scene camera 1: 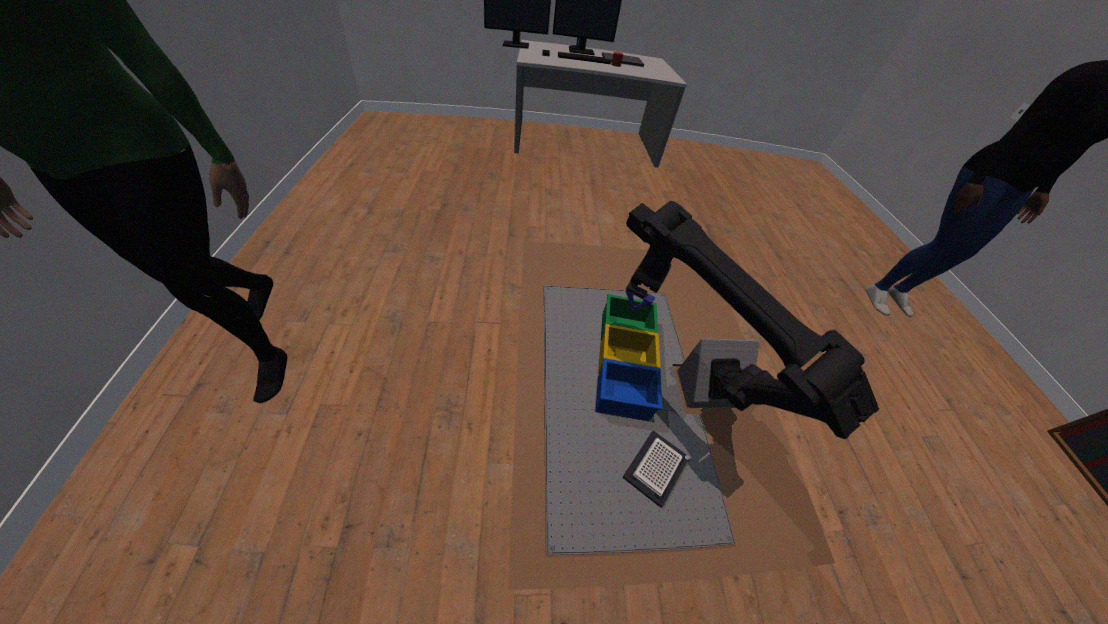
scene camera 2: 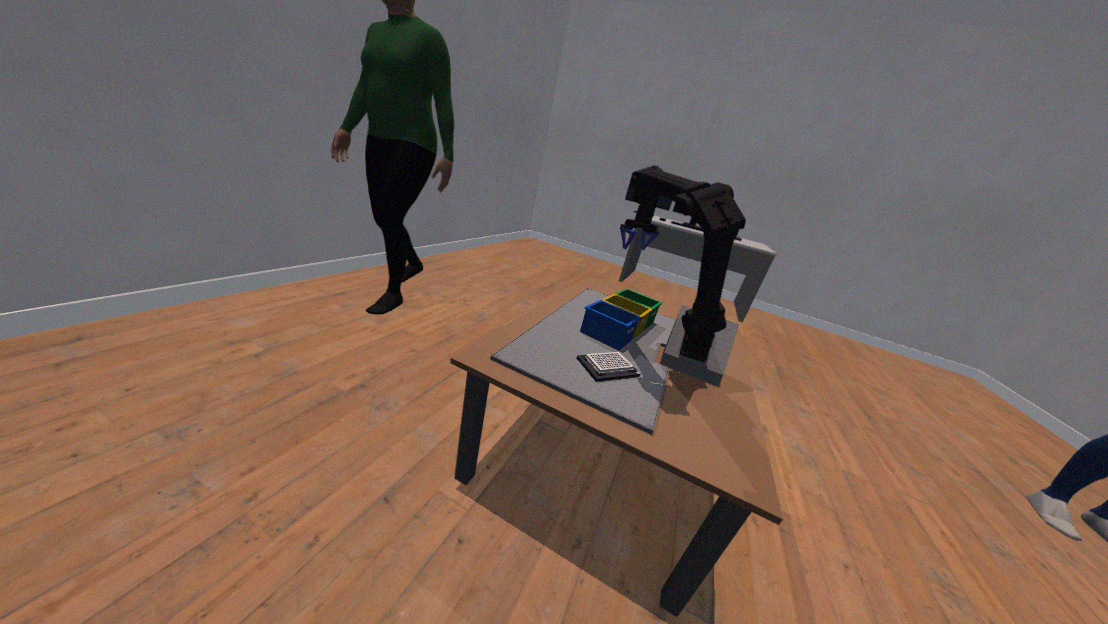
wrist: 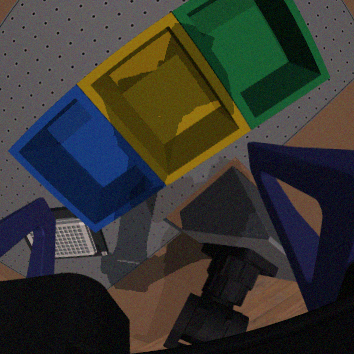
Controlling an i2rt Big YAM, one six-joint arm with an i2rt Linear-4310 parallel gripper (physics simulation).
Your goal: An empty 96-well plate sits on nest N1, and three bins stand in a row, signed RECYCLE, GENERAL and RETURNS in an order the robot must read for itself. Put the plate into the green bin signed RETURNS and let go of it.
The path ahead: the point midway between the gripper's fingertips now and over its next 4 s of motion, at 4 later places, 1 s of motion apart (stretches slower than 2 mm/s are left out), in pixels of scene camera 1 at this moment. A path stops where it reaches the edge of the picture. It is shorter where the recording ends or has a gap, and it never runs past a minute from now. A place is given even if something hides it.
My gripper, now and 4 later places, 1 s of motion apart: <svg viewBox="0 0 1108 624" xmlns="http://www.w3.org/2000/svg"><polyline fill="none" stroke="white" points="639,297 644,308 649,345 634,419 634,409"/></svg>
